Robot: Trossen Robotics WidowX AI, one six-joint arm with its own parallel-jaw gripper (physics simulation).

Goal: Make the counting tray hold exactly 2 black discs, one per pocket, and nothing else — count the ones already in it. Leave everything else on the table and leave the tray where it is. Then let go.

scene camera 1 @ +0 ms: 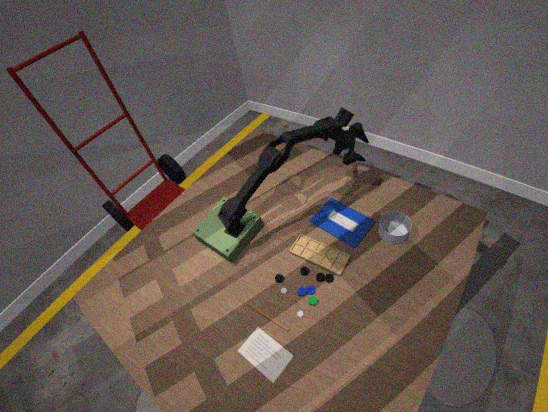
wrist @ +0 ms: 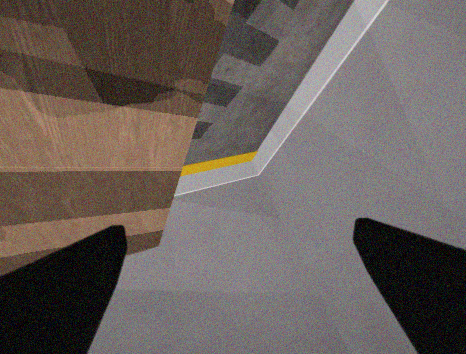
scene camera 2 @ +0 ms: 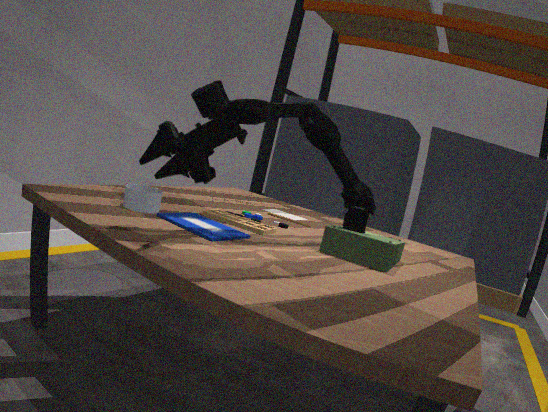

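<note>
The wooden counting tray point(scene camera 1: 315, 262) point(scene camera 2: 263, 232) lies flat on the table; no disc can be made out in its pockets in the first scene view. Black discs lie beside its near long side: one at the left point(scene camera 1: 279, 278), one nearer the tray point(scene camera 1: 304, 271), and two close together, a left one point(scene camera 1: 320, 277) and a right one point(scene camera 1: 329, 278). My gripper point(scene camera 1: 365, 150) point(scene camera 2: 149, 170) point(wrist: 242, 232) is open and empty, high above the table and well away from the tray and discs. The wrist view does not show the tray or discs.
Two blue discs point(scene camera 1: 302, 291) point(scene camera 1: 310, 290), a green disc point(scene camera 1: 313, 301) and two white discs point(scene camera 1: 284, 290) point(scene camera 1: 300, 314) lie past the black ones. A blue case point(scene camera 1: 320, 220) point(scene camera 2: 225, 235), clear bowl point(scene camera 1: 395, 235) point(scene camera 2: 142, 198), thin stick point(scene camera 1: 269, 318) and paper point(scene camera 1: 265, 355) are on the table.
</note>
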